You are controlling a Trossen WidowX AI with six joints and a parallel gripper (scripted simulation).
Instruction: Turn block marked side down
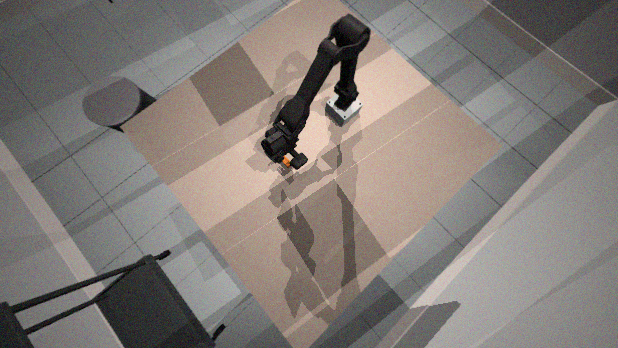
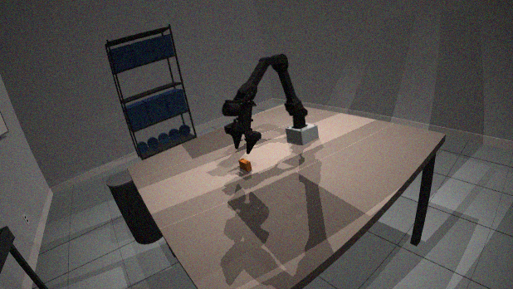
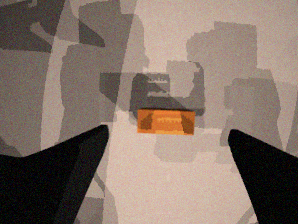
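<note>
The block is 10 mm behind my gripper tip and 70 mm below it.
</note>
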